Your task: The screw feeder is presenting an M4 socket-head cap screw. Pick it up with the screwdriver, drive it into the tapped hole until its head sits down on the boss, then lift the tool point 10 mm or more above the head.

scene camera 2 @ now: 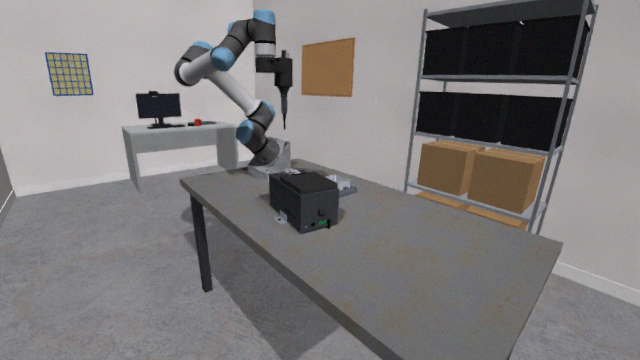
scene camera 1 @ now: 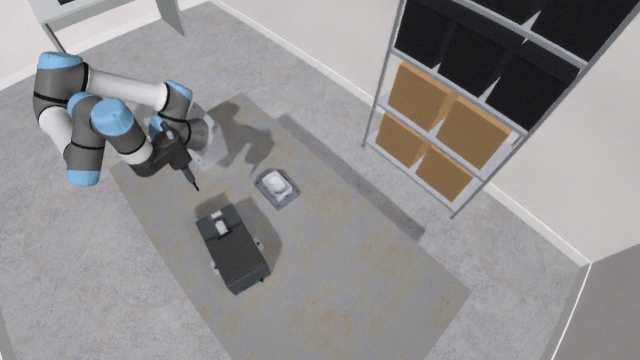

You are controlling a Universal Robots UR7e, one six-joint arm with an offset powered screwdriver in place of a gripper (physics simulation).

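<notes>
The screwdriver, my gripper (scene camera 1: 197, 189) (scene camera 2: 285, 128), points straight down in scene camera 2, its tip high above the table behind the feeder. Whether a screw sits on the tip is too small to tell. The black screw feeder (scene camera 1: 235, 255) (scene camera 2: 304, 202) stands on the table, with pale parts at its end nearer the robot base; no screw can be made out there. The light housing with the boss (scene camera 1: 276, 184) (scene camera 2: 341, 182) sits on a dark grey plate (scene camera 1: 280, 203) (scene camera 2: 350, 192) beside the feeder. The tapped hole is too small to make out.
The robot base stands on a grey block (scene camera 1: 215, 150) (scene camera 2: 282, 155) at the table's (scene camera 1: 340, 280) (scene camera 2: 425, 250) far end. A shelf rack (scene camera 1: 377, 92) (scene camera 2: 565, 100) with black bins and cardboard boxes stands beyond the table. A desk (scene camera 2: 175, 131) with a monitor stands at the back.
</notes>
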